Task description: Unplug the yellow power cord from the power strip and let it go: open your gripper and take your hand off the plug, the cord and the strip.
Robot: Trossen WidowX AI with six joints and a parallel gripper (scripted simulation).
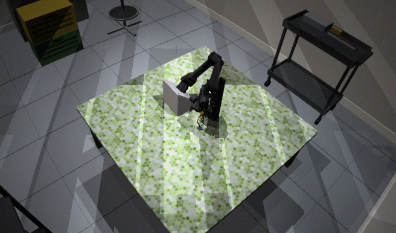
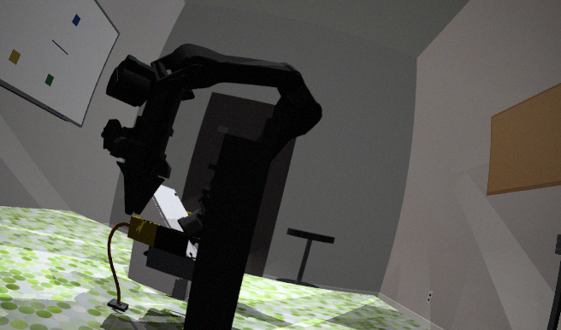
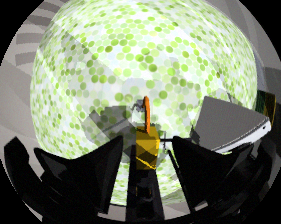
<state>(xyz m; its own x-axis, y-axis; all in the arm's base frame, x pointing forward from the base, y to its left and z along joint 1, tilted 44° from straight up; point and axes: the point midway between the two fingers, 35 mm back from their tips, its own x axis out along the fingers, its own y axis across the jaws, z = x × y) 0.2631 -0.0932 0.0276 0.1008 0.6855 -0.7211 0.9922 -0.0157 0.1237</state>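
The yellow plug is 1 cm behind my gripper tip, 4 cm to the left of it and 1 cm below it.
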